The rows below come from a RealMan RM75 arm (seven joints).
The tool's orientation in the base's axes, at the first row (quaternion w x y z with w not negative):
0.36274, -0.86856, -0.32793, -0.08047
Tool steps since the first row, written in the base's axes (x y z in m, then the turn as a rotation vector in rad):
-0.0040, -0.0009, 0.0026, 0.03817, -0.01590, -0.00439
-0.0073, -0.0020, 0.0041, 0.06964, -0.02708, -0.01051
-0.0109, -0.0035, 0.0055, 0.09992, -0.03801, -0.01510
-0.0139, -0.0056, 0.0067, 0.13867, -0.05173, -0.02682
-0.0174, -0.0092, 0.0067, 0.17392, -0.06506, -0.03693
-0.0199, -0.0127, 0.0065, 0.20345, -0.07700, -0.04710
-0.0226, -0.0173, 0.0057, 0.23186, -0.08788, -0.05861
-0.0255, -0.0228, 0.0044, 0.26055, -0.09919, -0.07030
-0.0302, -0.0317, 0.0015, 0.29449, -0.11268, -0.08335
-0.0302, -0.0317, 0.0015, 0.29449, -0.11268, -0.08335
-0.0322, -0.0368, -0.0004, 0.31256, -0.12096, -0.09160
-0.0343, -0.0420, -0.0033, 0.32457, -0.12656, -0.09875
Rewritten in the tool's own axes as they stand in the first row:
-0.0026, -0.0035, -0.0021, 0.01968, 0.03480, -0.01143
-0.0051, -0.0059, -0.0036, 0.03595, 0.06393, -0.01772
-0.0081, -0.0082, -0.0053, 0.05200, 0.09130, -0.02483
-0.0111, -0.0097, -0.0073, 0.07047, 0.12957, -0.02952
-0.0156, -0.0100, -0.0094, 0.08705, 0.16450, -0.03476
-0.0194, -0.0096, -0.0114, 0.09990, 0.19514, -0.03845
-0.0241, -0.0085, -0.0137, 0.11192, 0.22531, -0.04034
-0.0297, -0.0067, -0.0163, 0.12387, 0.25598, -0.04241
-0.0390, -0.0033, -0.0198, 0.13825, 0.29187, -0.04551
-0.0390, -0.0033, -0.0198, 0.13825, 0.29187, -0.04551
-0.0438, -0.0008, -0.0217, 0.14485, 0.31230, -0.04697
-0.0492, 0.0023, -0.0229, 0.14855, 0.32689, -0.04679

